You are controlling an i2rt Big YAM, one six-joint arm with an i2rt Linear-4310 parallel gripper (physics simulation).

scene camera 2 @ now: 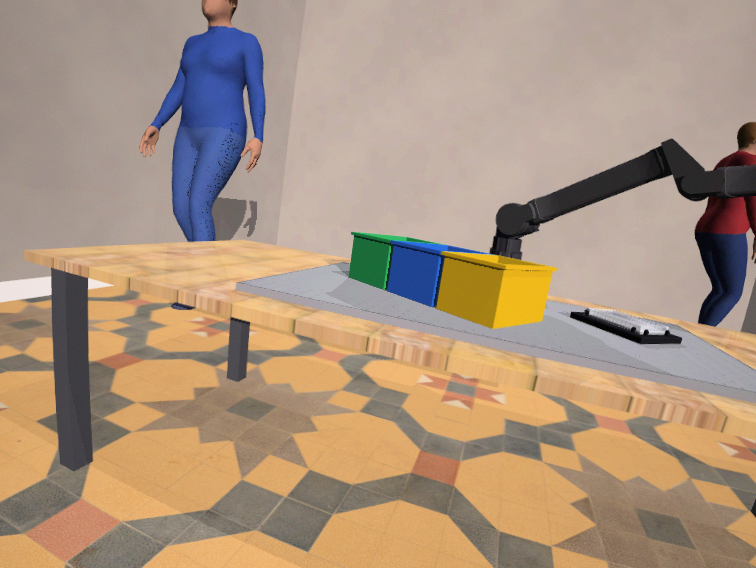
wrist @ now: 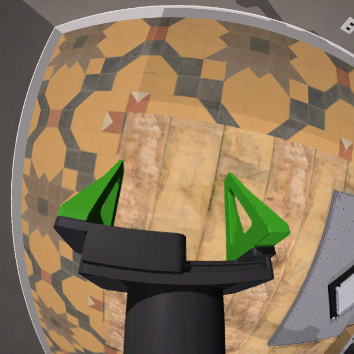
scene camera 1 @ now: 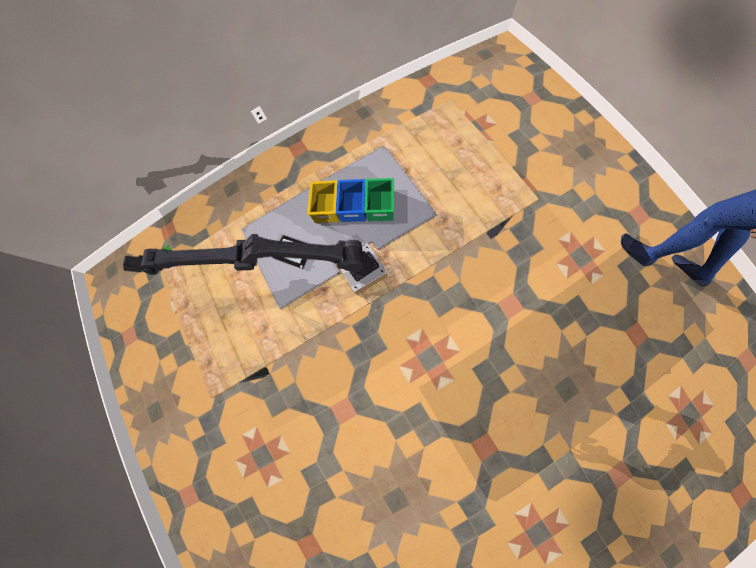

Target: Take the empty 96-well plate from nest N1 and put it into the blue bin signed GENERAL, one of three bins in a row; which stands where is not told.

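Frame: origin at the arm's base, x ahead, y left, z up, level; metres.
Seen in the pictures: gripper, fingertip midpoint: (wrist: 176,170); arm's base at its link origin: (wrist: 353,347) (scene camera 1: 363,266).
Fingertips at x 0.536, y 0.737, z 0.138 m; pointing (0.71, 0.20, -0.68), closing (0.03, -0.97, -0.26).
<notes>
Offsets run from my fingertips to a thing's top centre. "pt": to the spot under its first point. Level surfaces: height alone.
The clear 96-well plate @[0.262 m back, 0.504 m right, 0.166 m down] (scene camera 2: 629,320) (wrist: 346,298) lies flat in a black nest @[0.262 m back, 0.504 m right, 0.170 m down] (scene camera 2: 672,338) (wrist: 332,300) (scene camera 1: 293,263); the arm partly covers the nest in scene camera 1, and no N1 label is readable. The blue bin @[0.239 m back, 0.868 m right, 0.092 m down] (scene camera 1: 351,198) (scene camera 2: 415,274) stands between the yellow bin (scene camera 1: 323,201) (scene camera 2: 488,293) and the green bin @[pt 0.279 m back, 0.990 m right, 0.186 m down] (scene camera 1: 379,198) (scene camera 2: 368,259). Their small front labels are unreadable. My gripper (wrist: 176,170) is open and empty, its green fingers wide apart, high over the table end and well away from the nest. It is out of scene camera 2's view.
The bins and nest stand on a grey perforated mat (scene camera 1: 265,284) (scene camera 2: 293,293) (wrist: 310,300) on the wooden table @[0.205 m down] (scene camera 1: 220,329) (scene camera 2: 122,262) (wrist: 190,190). My arm (scene camera 1: 293,249) (scene camera 2: 598,183) stretches over the nest in scene camera 1. Two people stand beyond the table.
</notes>
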